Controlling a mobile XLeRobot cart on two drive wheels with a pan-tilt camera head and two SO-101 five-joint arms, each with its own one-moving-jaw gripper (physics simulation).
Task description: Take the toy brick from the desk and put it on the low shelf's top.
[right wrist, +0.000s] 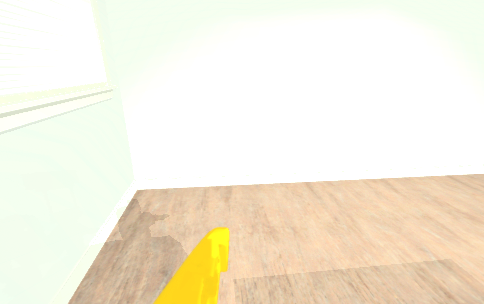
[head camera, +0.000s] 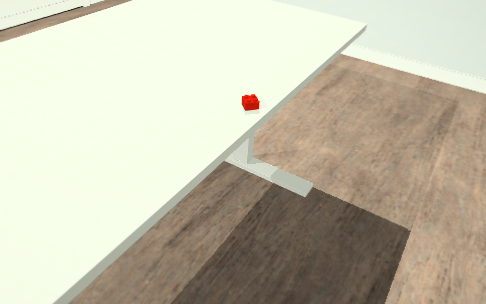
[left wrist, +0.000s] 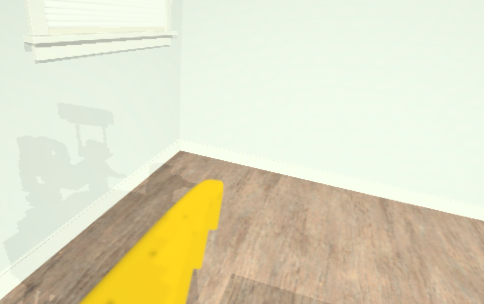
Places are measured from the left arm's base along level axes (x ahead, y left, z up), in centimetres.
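Pixels of known places: left hand at its tool point: [left wrist: 220, 199]; right hand at its tool point: [right wrist: 228, 243].
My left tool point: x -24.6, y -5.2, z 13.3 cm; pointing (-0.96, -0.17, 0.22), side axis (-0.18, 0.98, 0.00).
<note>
Behind a point stands the place of what it marks.
The toy brick [head camera: 250, 102] @[z -3.6, x 70.9, y 19.5 cm], small and red with studs on top, stands on the white desk [head camera: 125, 125] @[z -5.5, x 51.0, y 37.7 cm] close to its right edge in the head view. The low shelf does not show in these views. My left gripper [left wrist: 214, 192] shows one yellow notched jaw in the left wrist view, so it is fully open. My right gripper [right wrist: 221, 240] likewise shows one notched jaw in the right wrist view and is fully open. Neither gripper shows in the head view, and the brick shows in neither wrist view.
A pale desk foot [head camera: 290, 180] sticks out beneath the desk edge over the wood floor [head camera: 360, 130] @[z -77.5, x 190.3, y 11.1 cm]. A dark shadow [head camera: 300, 240] @[z -77.5, x 102.6, y 9.2 cm] lies on the floor. Walls meet in a corner in both wrist views, with a window sill [left wrist: 102, 47] @[z 0.2, x -124.9, y -87.2 cm] [right wrist: 55, 107] @[z 1.0, x -124.3, y -87.2 cm] at upper left.
</note>
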